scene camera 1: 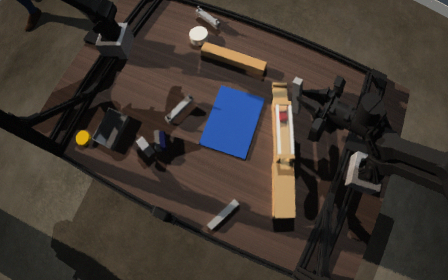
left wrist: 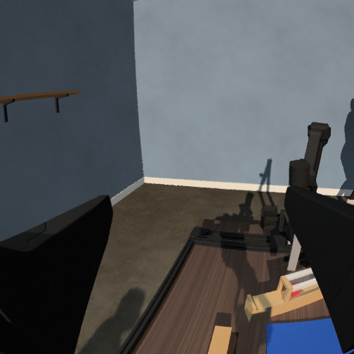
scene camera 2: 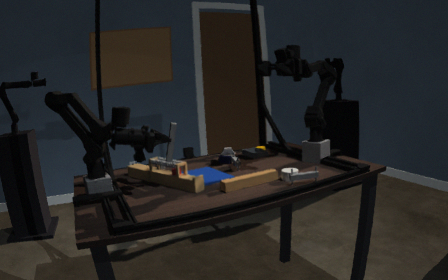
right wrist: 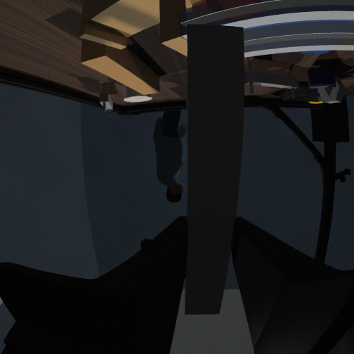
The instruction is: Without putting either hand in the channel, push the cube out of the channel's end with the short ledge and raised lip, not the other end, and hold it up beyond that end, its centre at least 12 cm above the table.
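The wooden channel (scene camera 1: 283, 192) (scene camera 2: 140, 172) (left wrist: 310, 298) has white rails over its middle part. Its short ledge with the raised lip (scene camera 1: 279, 92) (left wrist: 265, 304) (right wrist: 125, 20) is at the top in scene camera 1. The red cube (scene camera 1: 283, 116) (scene camera 2: 175, 171) (left wrist: 294, 289) sits inside the railed part, towards the ledge end. My right gripper (scene camera 1: 304, 94) (scene camera 2: 169, 140) (right wrist: 208, 225) is shut on a grey bar (scene camera 1: 297, 97) (scene camera 2: 172, 142) (left wrist: 294, 256) (right wrist: 215, 125), held nearly upright beside the channel. My left gripper (scene camera 2: 263, 68) (left wrist: 200, 201) is open and empty, high above the table.
A blue mat (scene camera 1: 232, 122) (scene camera 2: 207, 175) lies left of the channel in scene camera 1. A wooden block (scene camera 1: 233, 59) (scene camera 2: 250, 180), a white round pot (scene camera 1: 198, 35), a handle-like piece (scene camera 1: 179, 109), a pale bar (scene camera 1: 223, 214) and a dark tray (scene camera 1: 111, 129) are on the table.
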